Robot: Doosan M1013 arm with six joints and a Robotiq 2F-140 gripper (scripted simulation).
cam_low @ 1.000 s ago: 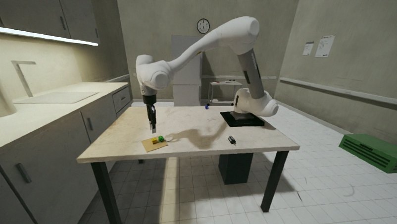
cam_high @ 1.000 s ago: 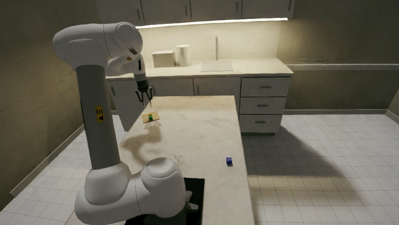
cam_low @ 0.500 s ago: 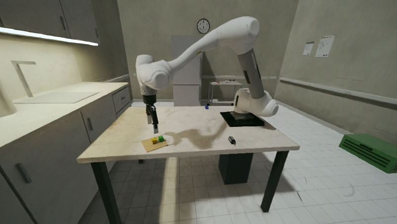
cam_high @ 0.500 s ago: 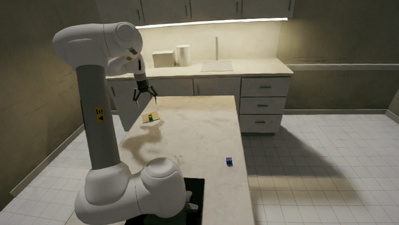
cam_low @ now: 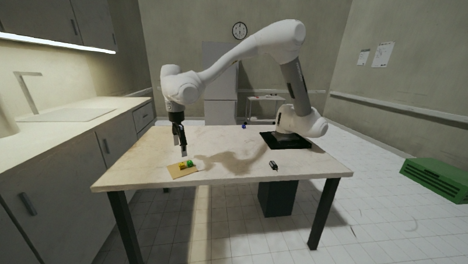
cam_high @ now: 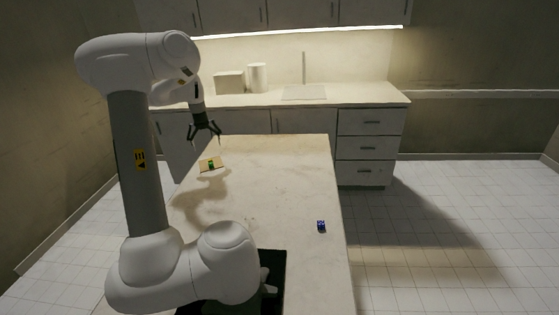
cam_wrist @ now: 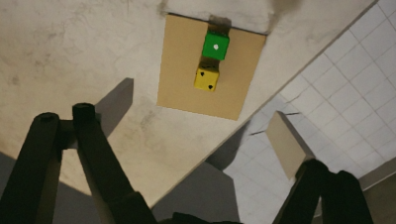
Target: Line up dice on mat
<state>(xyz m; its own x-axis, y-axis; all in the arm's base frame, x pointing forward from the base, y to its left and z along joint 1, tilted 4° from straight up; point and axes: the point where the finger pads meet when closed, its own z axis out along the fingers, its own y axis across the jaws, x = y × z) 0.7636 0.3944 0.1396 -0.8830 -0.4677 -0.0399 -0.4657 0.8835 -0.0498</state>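
The blue die lies 66 cm to the right of my hand, 46 cm behind it and 11 cm below it. The rest, counted from my hand: yellow die: 11 cm below; then tan mat: 13 cm below; then green die: 11 cm below, 4 cm behind, 2 cm to the right.
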